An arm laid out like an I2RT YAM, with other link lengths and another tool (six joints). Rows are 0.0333 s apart.
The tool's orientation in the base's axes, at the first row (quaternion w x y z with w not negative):
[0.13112 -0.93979 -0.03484 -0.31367]
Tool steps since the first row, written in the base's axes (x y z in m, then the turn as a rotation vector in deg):
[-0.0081 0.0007 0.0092 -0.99 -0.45 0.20]
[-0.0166 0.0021 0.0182 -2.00 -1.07 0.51]
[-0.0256 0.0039 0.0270 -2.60 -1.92 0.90]
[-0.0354 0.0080 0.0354 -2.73 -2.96 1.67]
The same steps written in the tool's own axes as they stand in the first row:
[-0.0010 -0.0039 -0.0116 -0.67 0.24 -0.85]
[-0.0024 -0.0086 -0.0231 -1.28 0.62 -1.84]
[-0.0044 -0.0136 -0.0346 -1.51 1.26 -2.72]
[-0.0073 -0.0209 -0.0456 -1.14 2.07 -3.66]

